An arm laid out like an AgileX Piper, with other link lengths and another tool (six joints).
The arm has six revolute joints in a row. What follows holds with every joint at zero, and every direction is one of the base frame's. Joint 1 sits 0.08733 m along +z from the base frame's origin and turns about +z. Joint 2 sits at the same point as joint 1 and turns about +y. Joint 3 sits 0.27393 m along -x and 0.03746 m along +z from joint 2 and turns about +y. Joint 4 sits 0.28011 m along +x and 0.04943 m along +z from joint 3 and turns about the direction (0.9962, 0, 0.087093). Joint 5 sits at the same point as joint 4 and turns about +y. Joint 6 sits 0.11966 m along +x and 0.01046 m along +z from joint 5 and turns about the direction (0.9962, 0, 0.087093). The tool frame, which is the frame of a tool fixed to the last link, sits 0.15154 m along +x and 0.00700 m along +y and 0.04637 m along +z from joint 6; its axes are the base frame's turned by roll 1.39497, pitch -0.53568 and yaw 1.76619 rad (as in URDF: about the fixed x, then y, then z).
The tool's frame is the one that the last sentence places.
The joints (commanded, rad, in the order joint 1, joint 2, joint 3, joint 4, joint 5, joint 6), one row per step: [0.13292, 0.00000, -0.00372, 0.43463, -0.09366, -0.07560]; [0.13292, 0.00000, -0.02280, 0.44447, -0.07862, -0.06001]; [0.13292, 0.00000, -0.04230, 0.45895, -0.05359, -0.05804]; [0.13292, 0.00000, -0.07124, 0.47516, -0.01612, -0.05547]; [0.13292, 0.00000, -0.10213, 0.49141, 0.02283, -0.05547]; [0.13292, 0.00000, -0.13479, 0.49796, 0.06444, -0.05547]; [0.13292, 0.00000, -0.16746, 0.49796, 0.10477, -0.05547]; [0.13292, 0.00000, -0.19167, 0.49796, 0.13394, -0.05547]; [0.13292, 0.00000, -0.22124, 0.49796, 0.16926, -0.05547]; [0.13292, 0.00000, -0.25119, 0.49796, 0.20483, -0.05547]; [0.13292, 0.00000, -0.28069, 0.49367, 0.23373, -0.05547]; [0.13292, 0.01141, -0.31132, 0.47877, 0.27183, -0.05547]
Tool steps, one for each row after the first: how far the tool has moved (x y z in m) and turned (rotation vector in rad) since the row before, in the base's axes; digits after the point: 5 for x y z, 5 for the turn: [-0.00143, 0.00050, 0.00655, 0.02506, -0.00274, 0.01012]; [-0.00100, 0.00208, 0.00443, 0.01448, 0.00493, 0.01293]; [-0.00181, 0.00365, 0.00665, 0.01541, 0.00658, 0.01947]; [-0.00242, 0.00418, 0.00744, 0.01228, 0.00528, 0.02064]; [-0.00302, 0.00496, 0.00783, 0.00183, 0.00424, 0.02067]; [-0.00351, 0.00491, 0.00805, -0.00487, 0.00214, 0.01872]; [-0.00288, 0.00351, 0.00605, -0.00383, 0.00092, 0.01344]; [-0.00380, 0.00420, 0.00736, -0.00503, 0.00080, 0.01615]; [-0.00417, 0.00418, 0.00737, -0.00552, 0.00057, 0.01611]; [-0.00458, 0.00312, 0.00849, -0.00816, -0.00521, 0.01142]; [-0.00179, 0.00426, 0.00365, -0.02215, 0.01163, 0.01106]
